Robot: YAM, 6 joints.
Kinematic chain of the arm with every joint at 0, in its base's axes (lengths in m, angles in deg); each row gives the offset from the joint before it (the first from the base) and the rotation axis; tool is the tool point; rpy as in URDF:
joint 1: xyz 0 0 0.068 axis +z
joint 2: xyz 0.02 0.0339 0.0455 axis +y
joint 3: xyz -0.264 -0.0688 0 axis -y
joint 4: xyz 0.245 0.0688 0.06 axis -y
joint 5: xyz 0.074 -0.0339 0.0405 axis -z
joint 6: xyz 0.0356 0 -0.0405 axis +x
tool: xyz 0 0 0 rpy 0 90 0
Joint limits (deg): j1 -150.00..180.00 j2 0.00..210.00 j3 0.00..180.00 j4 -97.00..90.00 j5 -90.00..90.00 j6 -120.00..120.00
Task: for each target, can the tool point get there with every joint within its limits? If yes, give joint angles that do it. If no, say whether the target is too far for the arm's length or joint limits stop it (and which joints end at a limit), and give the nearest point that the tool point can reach.
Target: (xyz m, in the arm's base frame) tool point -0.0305 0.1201 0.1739
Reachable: yes | joints 120.42 38.38 14.59 -22.19 75.66 11.27
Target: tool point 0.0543 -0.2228 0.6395
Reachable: yes | joints 105.29 46.65 146.84 -28.56 -10.41 -11.65
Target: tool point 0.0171 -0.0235 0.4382
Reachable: yes | joints -81.81 28.15 72.68 -52.29 -22.45 -33.20
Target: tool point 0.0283 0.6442 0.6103
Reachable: no: too far | nearest point 0.0224 0.5094 0.5030 | short by 0.172 m
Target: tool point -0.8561 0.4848 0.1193
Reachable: no: too far | nearest point -0.5620 0.3182 0.1173 | short by 0.338 m
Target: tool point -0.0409 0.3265 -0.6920
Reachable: no: too far | nearest point -0.0362 0.2893 -0.3778 | short by 0.316 m
